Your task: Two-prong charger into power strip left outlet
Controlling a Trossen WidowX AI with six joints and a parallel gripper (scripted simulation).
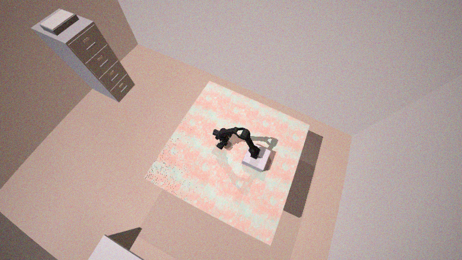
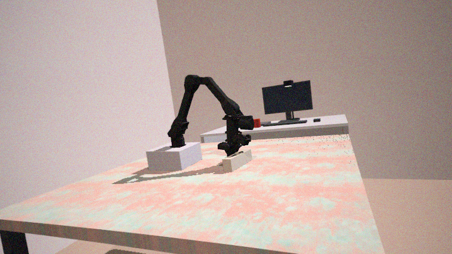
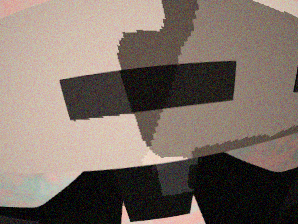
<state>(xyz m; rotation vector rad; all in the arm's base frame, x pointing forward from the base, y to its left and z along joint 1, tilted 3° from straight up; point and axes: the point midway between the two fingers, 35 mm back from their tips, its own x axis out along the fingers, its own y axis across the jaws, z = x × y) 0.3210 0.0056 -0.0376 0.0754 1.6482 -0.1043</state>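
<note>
My gripper tip is now 2 cm short of the black two-prong charger and 1 cm below it.
</note>
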